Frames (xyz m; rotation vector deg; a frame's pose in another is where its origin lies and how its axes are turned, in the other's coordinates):
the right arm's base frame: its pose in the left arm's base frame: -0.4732 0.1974 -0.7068 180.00 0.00 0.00
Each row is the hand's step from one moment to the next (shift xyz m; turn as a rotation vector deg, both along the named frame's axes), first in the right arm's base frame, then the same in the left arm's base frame.
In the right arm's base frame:
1: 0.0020 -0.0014 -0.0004 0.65 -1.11 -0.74
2: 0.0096 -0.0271 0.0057 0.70 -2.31 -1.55
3: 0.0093 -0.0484 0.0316 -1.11 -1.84 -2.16
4: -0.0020 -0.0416 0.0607 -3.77 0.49 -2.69
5: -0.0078 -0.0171 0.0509 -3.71 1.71 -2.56
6: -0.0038 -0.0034 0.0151 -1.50 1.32 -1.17
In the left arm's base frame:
1: 0.0020 0.0014 0.0004 0.65 1.11 0.74
2: 0.0096 0.0271 -0.0057 0.70 2.31 1.55
3: 0.0093 0.0484 -0.0316 -1.11 1.84 2.16
4: -0.0020 0.0416 -0.0607 -3.77 -0.49 2.69
5: -0.0078 0.0171 -0.0509 -3.71 -1.71 2.56
6: -0.0038 0.0034 -0.0151 -1.50 -1.32 1.17

